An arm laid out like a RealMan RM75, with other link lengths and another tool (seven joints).
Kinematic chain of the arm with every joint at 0, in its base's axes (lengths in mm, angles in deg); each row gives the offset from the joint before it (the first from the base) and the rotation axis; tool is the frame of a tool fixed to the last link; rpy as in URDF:
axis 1: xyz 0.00 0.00 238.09 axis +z
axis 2: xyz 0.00 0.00 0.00 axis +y
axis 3: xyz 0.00 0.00 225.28 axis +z
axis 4: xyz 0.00 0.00 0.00 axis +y
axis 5: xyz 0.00 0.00 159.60 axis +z
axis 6: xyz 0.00 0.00 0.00 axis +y
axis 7: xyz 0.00 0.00 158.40 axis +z
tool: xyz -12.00 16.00 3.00 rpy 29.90 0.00 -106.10
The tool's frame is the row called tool.
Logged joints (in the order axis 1, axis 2, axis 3, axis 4, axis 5, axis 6, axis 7), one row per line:
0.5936 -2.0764 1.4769 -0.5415 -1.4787 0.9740 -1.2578
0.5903 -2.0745 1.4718 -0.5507 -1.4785 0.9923 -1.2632
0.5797 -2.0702 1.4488 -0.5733 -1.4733 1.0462 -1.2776
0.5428 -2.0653 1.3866 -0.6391 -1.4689 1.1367 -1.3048
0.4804 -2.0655 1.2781 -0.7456 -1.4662 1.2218 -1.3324
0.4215 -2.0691 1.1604 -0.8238 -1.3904 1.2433 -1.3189
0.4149 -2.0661 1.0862 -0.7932 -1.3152 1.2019 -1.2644
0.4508 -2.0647 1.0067 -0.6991 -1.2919 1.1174 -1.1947
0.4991 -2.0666 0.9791 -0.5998 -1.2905 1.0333 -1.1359
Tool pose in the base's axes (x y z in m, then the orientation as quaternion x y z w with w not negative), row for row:
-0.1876 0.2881 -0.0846 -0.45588 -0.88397 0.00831 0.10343
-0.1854 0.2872 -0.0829 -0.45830 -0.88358 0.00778 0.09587
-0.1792 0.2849 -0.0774 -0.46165 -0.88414 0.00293 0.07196
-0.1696 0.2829 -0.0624 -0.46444 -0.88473 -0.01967 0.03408
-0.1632 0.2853 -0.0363 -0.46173 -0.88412 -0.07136 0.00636
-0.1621 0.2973 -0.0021 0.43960 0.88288 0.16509 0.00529
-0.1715 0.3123 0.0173 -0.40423 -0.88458 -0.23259 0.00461
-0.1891 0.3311 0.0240 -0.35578 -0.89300 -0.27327 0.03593
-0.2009 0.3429 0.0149 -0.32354 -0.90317 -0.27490 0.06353
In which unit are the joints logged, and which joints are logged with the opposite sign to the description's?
The joints are logged in radians. Opposite sign: axis 1, axis 4, axis 5.
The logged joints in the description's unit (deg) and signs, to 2 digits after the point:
-34.01 -118.97 84.62 31.03 84.72 55.81 -72.07
-33.82 -118.86 84.33 31.55 84.71 56.85 -72.38
-33.21 -118.61 83.01 32.85 84.41 59.94 -73.20
-31.10 -118.33 79.45 36.62 84.16 65.13 -74.76
-27.52 -118.34 73.23 42.72 84.01 70.00 -76.34
-24.15 -118.55 66.49 47.20 79.66 71.24 -75.57
-23.77 -118.38 62.23 45.45 75.36 68.86 -72.44
-25.83 -118.30 57.68 40.06 74.02 64.02 -68.45
-28.60 -118.41 56.10 34.37 73.94 59.20 -65.08

